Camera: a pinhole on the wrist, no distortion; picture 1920 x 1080 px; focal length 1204.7 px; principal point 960.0 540.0 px. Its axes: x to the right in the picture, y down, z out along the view. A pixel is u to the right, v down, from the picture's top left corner.
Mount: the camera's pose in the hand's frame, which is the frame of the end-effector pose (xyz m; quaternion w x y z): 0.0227 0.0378 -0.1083 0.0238 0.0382 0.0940 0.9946
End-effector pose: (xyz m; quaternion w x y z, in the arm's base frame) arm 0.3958 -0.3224 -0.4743 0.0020 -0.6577 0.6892 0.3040
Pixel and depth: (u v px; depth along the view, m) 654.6 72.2 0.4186
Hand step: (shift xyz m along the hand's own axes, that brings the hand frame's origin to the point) 0.1686 0.2690 0.2634
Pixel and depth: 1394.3 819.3 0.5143
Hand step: -0.1254 0.0261 0.4312
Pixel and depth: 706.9 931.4 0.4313
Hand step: 0.1420 -0.0248 0.3341
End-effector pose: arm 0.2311 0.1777 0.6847 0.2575 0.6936 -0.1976 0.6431
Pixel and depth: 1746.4 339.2 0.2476
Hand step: -0.1167 0.1329 0.1380
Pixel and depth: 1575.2 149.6 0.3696
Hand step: -0.1307 0.2340 0.2446
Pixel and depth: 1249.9 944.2 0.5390
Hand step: -0.0704 -0.0328 0.4630
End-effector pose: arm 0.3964 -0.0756 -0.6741 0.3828 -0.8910 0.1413 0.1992
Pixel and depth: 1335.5 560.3 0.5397
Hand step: -0.1018 0.1380 0.4340
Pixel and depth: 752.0 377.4 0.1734
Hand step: 0.0674 0.0912 0.0550
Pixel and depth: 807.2 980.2 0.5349
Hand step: 0.1255 -0.0586 0.4476
